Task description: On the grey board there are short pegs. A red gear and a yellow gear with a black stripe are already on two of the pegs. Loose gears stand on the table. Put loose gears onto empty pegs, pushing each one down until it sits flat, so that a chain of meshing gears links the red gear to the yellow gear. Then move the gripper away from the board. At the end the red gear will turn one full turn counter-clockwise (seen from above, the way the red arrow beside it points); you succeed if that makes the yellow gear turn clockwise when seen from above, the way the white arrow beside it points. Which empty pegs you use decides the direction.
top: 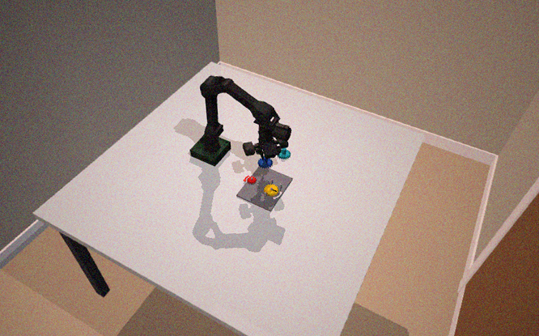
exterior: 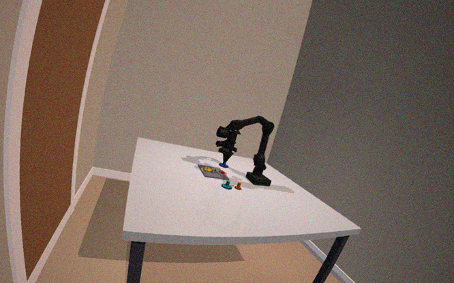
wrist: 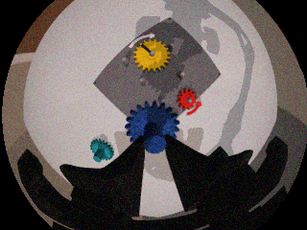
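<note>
The red gear is 3 cm behind my gripper tip, 7 cm to the right of it and 9 cm below it. Also, from my gripper tip: blue gear 1 cm below; then yellow gear 7 cm ahead, 7 cm to the right, 9 cm below; then teal gear 1 cm ahead, 16 cm to the left, 9 cm below.
</note>
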